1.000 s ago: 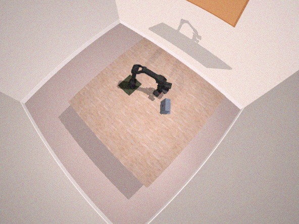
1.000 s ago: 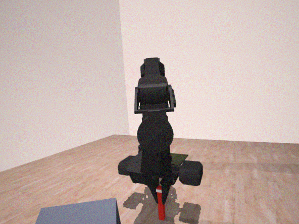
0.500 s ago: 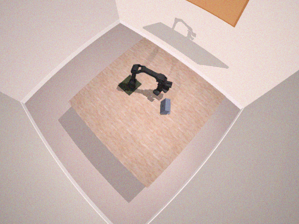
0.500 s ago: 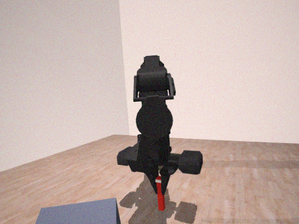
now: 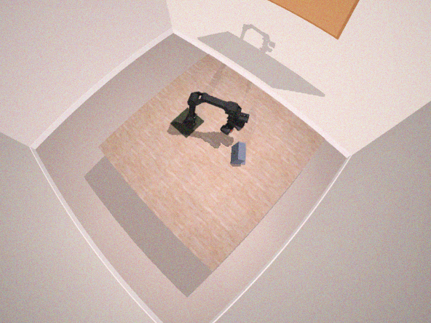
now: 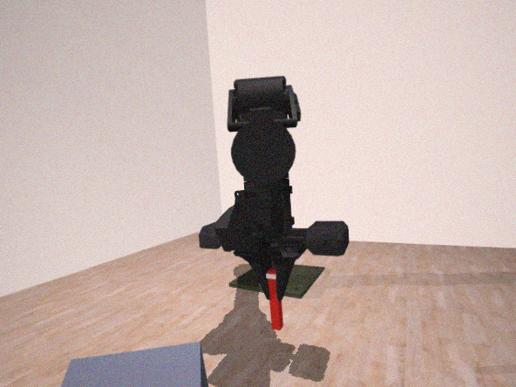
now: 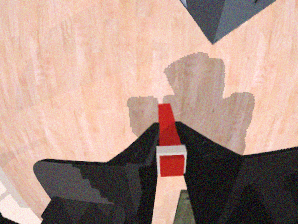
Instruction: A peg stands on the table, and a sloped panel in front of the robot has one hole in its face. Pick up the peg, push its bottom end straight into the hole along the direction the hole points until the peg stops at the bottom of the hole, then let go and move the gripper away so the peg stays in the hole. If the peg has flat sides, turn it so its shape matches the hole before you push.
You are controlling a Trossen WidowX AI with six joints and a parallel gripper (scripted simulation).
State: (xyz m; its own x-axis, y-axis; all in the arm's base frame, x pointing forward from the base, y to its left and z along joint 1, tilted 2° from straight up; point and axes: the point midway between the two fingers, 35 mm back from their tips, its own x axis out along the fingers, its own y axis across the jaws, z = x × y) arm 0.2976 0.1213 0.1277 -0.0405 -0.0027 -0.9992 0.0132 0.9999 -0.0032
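My gripper tip is 140 mm short of the sloped panel, 100 mm to the left of it and 70 mm above it. The rest, counted from my gripper tip: peg (20 mm above).
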